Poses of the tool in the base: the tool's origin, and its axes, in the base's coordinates. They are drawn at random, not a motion.
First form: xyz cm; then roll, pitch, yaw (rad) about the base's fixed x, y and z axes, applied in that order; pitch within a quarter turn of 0, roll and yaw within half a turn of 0.
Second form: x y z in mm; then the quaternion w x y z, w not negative. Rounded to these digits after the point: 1 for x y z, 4 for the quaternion.
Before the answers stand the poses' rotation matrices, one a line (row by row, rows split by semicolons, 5 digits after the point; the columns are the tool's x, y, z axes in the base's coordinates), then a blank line. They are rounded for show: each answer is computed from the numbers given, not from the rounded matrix.
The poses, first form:
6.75 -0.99 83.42 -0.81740 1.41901 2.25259
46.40 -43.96 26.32 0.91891 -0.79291 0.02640
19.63 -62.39 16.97 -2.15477 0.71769 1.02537
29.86 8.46 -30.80 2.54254 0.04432 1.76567
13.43 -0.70 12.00 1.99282 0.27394 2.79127
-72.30 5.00 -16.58 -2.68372 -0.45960 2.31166
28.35 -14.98 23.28 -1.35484 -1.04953 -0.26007
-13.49 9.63 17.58 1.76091 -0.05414 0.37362
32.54 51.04 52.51 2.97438 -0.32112 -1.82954
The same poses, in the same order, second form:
-0.09529 -0.07683 -0.99248; 0.11740 -0.99093 0.06543; -0.98850 -0.11028 0.10344
0.70153 -0.58213 -0.41107; 0.01852 0.59153 -0.80607; 0.71240 0.55787 0.42576
0.39081 0.18671 -0.90133; 0.64402 -0.75508 0.12283; -0.65765 -0.62848 -0.41534
-0.19345 0.80540 0.56027; 0.98011 0.18443 0.07329; -0.04431 0.56331 -0.82506
-0.90424 -0.09122 0.41717; 0.33040 0.46943 0.81882; -0.27053 0.87825 -0.39433
-0.60489 0.52954 -0.59473; 0.66132 0.75009 -0.00474; 0.44359 -0.39617 -0.80391
0.48123 0.87366 0.07160; -0.12805 -0.01074 0.99171; 0.86719 -0.48641 0.10671
0.92965 0.01950 0.36793; 0.36445 -0.19533 -0.91051; 0.05411 0.98054 -0.18869
-0.24279 -0.93979 -0.24053; -0.91730 0.30308 -0.25828; 0.31563 0.15793 -0.93565

67.5 -9.9 834.2 0.0656 -0.6694 -0.0152 0.7399
464.0 -439.6 263.2 0.8244 0.4136 -0.3407 0.1821
196.3 -623.9 169.7 0.2347 -0.8002 -0.2595 0.4871
298.6 84.6 -308.0 0.2037 0.6015 0.7421 0.2145
134.3 -7.0 120.0 0.2067 0.0719 0.8319 0.5100
-723.0 50.0 -165.8 0.2921 -0.3350 -0.8887 0.1128
283.5 -149.8 232.8 0.6279 -0.5885 -0.3167 -0.3988
-134.9 96.3 175.8 0.6216 0.7605 0.1262 0.1387
325.4 510.4 525.1 0.1765 0.5894 -0.7876 0.0319

